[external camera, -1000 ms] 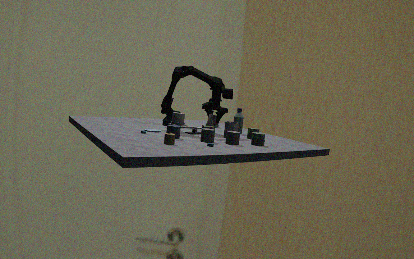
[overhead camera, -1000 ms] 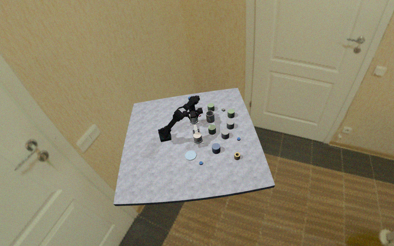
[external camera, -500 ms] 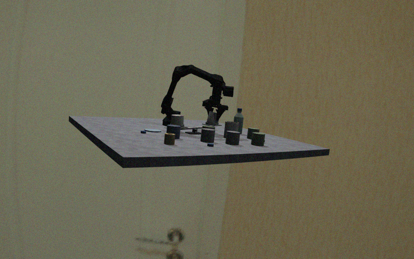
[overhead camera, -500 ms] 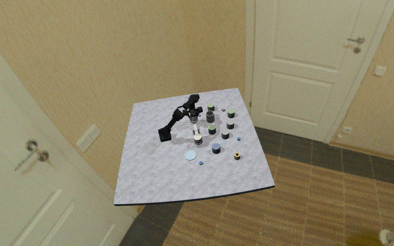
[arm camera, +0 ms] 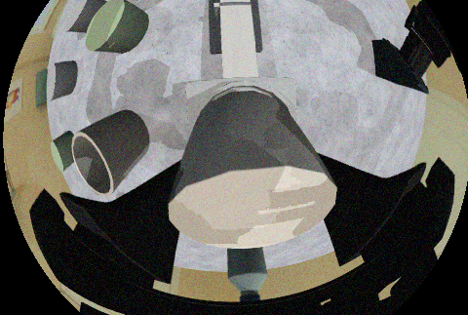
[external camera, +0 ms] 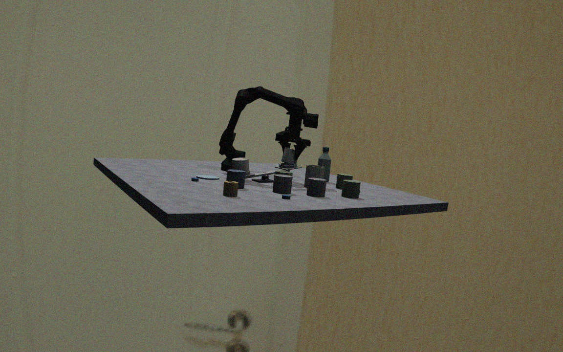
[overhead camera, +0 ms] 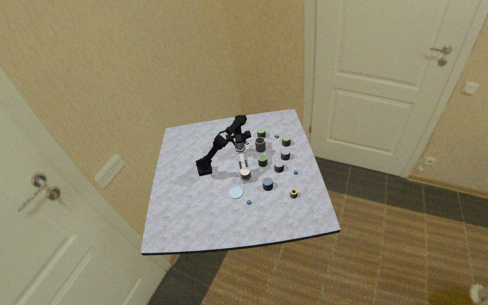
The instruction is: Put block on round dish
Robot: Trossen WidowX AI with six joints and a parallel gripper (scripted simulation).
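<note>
Right now the greenish block is 1 cm to the right of my gripper tip and 2 cm below it. The rest, counted from my gripper tip: balance beam: 2 cm ahead, 13 cm to the right, 7 cm below; then pale blue round dish: 5 cm behind, 38 cm to the right, 10 cm below.
</note>
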